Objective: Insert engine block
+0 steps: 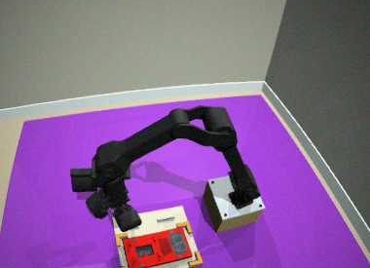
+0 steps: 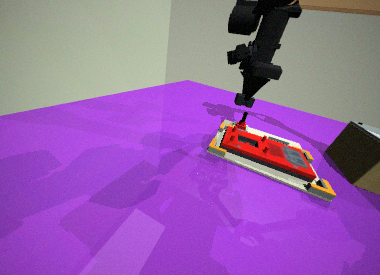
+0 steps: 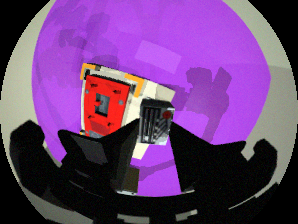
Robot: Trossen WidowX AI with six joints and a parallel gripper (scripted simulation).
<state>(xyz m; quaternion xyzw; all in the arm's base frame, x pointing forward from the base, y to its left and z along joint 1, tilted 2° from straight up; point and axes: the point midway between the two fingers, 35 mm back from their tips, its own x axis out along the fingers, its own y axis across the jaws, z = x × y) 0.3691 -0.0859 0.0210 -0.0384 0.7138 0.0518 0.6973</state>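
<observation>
The red-and-black post is 2 cm behind my gripper tip, 1 cm to the right of it and 7 cm below it. Also, from my gripper tip: dark grey engine block: 1 cm below.
</observation>
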